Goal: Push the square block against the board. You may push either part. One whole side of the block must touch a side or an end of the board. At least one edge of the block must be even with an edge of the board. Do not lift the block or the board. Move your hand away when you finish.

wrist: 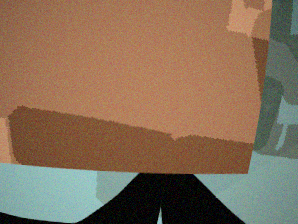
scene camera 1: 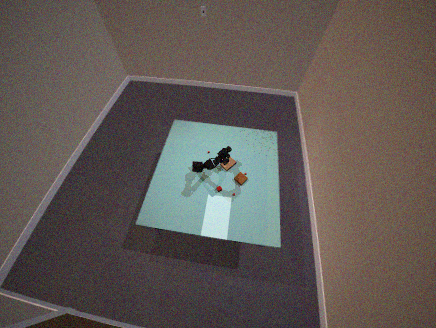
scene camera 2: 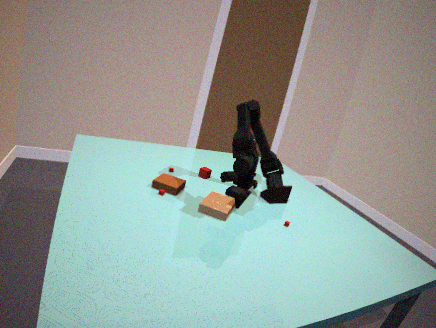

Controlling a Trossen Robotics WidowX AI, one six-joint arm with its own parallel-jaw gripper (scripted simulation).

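Observation:
The gripper appears in the wrist view, and the pictures of the scene show both the gripper and a board.

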